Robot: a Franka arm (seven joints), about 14 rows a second.
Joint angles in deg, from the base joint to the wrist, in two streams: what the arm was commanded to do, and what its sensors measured. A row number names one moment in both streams.
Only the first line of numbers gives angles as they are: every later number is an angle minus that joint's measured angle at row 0.
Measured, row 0:
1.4, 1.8, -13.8, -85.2, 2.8, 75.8, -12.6
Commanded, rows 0 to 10:
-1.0, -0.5, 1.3, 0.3, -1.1, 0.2, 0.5
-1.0, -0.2, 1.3, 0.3, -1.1, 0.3, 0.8
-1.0, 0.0, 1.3, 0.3, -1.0, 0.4, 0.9
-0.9, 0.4, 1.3, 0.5, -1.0, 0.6, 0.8
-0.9, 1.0, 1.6, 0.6, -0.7, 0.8, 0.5
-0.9, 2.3, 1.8, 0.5, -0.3, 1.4, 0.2
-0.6, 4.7, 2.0, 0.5, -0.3, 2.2, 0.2
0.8, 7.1, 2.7, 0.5, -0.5, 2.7, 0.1
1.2, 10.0, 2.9, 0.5, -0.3, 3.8, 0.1
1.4, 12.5, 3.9, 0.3, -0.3, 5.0, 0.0
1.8, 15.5, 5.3, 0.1, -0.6, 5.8, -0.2
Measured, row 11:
1.1, 9.4, 3.6, -1.1, -0.1, 4.5, 0.0
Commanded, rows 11 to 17:
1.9, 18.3, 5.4, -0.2, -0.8, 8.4, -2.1
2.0, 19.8, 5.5, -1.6, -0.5, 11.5, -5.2
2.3, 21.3, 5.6, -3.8, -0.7, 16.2, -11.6
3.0, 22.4, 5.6, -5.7, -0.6, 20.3, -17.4
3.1, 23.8, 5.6, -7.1, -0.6, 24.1, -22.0
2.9, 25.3, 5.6, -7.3, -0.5, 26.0, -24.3
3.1, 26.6, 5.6, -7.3, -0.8, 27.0, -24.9
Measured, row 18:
2.8, 25.9, 5.8, -6.6, -0.2, 25.0, -20.7
